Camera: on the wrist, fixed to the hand. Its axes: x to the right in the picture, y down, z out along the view.
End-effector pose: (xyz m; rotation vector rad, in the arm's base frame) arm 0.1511 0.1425 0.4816 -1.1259 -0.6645 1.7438
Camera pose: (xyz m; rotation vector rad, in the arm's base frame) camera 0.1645 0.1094 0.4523 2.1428 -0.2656 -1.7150
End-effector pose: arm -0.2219 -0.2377 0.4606 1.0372 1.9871 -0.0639
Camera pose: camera -0.2117 -0.2191 0.5016 2.0412 1.0417 1.5295
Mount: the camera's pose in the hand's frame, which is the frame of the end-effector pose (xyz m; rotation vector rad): -0.0202 0.0323 -0.0261 -0.4698 0.5720 1.5051
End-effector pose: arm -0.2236 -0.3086 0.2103 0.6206 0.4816 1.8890
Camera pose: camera -0.2563 -0.3407 0.2047 0.0034 0.2000 -2.7829
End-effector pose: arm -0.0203 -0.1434 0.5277 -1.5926 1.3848 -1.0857
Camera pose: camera -0.0572 -0.1279 0.5047 -0.0684 2.5920 -0.2119
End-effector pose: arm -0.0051 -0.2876 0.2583 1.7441 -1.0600 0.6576
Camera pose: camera -0.0423 -0.2617 0.2670 0.0502 -1.7762 1.4932
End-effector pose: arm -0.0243 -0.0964 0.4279 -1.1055 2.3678 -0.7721
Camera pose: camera -0.0452 -0.0553 0.4299 1.0183 2.9177 0.0902
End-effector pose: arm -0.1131 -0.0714 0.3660 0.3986 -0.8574 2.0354
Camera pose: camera -0.1270 -0.0777 0.3224 1.2181 1.1507 -2.3315
